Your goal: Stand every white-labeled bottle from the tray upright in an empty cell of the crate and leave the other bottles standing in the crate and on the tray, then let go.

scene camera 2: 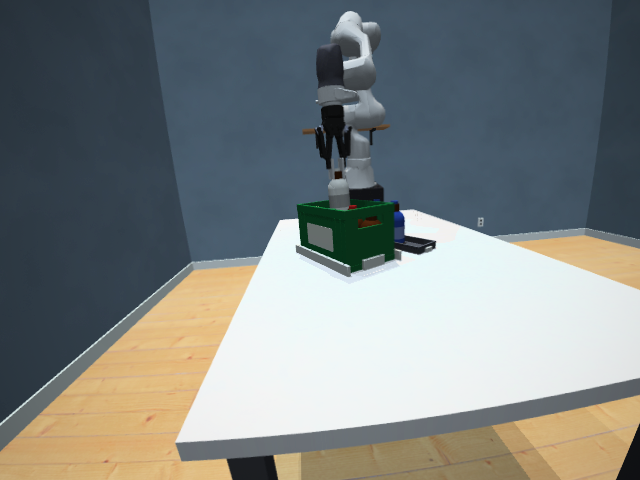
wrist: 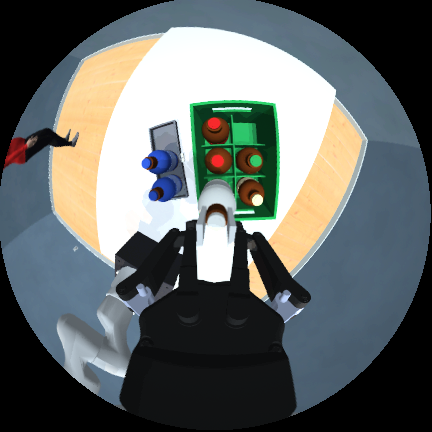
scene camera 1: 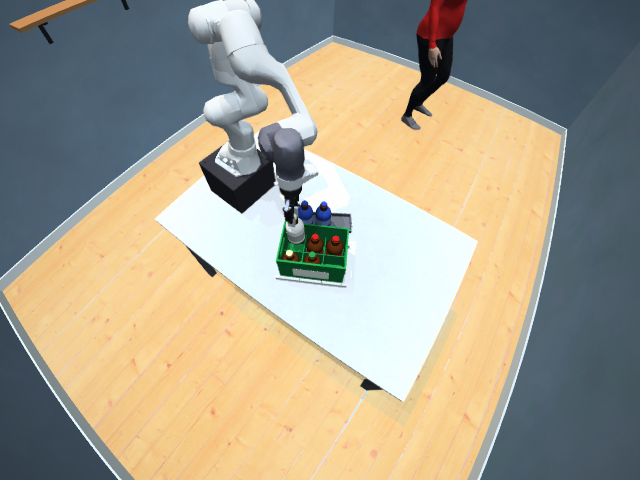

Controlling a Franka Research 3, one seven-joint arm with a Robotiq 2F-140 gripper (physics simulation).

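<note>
My gripper (scene camera 1: 292,214) (scene camera 2: 337,170) (wrist: 216,214) is shut on the neck of a white bottle (scene camera 1: 295,232) (scene camera 2: 339,195) (wrist: 216,195). The bottle is about upright at the back left cell of the green crate (scene camera 1: 285,269) (scene camera 2: 374,246) (wrist: 277,150), seen in scene camera 1. Its shoulder is above the rim, higher than the other bottles; its base is hidden in scene camera 2. Two red-capped bottles (wrist: 215,131) (wrist: 218,161), a green-capped bottle (wrist: 248,160) and a cream-capped bottle (wrist: 250,191) stand in other cells. The front right cell is empty.
Two blue bottles (scene camera 1: 305,212) (scene camera 1: 323,212) (wrist: 159,162) (wrist: 165,189) stand on the dark tray (scene camera 1: 342,221) (scene camera 2: 416,244) (wrist: 167,134) behind the crate in scene camera 1. Low light-grey strips edge the crate's base. A person (scene camera 1: 439,31) stands beyond the table.
</note>
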